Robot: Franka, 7 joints.
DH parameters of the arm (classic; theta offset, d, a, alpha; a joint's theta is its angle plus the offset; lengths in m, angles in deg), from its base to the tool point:
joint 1: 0 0.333 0 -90
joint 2: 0 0 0 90
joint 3: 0 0.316 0.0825 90
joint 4: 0 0 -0.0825 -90
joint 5: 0 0.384 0 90
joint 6: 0 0 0.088 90
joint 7: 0 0.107 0 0
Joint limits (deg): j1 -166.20..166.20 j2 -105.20..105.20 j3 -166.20..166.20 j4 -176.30..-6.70 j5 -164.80..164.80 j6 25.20..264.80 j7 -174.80..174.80
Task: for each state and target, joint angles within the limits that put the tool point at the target. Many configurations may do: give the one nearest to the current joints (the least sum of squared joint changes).
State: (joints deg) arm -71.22 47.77 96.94 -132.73 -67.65 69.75 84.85
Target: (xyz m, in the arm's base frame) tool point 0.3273 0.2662 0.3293
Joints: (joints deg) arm -49.51 48.19 104.21 -138.09 -66.49 78.00 84.85
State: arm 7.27 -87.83 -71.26 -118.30 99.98 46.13 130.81
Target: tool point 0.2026 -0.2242 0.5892
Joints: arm 29.09 -67.36 -68.78 -146.75 91.62 53.74 130.81
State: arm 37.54 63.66 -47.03 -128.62 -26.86 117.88 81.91
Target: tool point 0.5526 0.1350 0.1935
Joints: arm 57.93 38.75 -41.92 -113.19 -26.94 117.81 81.91
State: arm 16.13 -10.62 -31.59 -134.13 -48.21 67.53 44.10
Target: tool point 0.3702 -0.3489 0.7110
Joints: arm 10.81 -12.13 -37.78 -94.21 -59.70 85.12 44.10
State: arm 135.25 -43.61 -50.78 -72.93 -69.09 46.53 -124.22
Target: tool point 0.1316 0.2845 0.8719
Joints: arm 145.02 -31.79 -27.02 -75.89 -64.67 44.50 -124.22
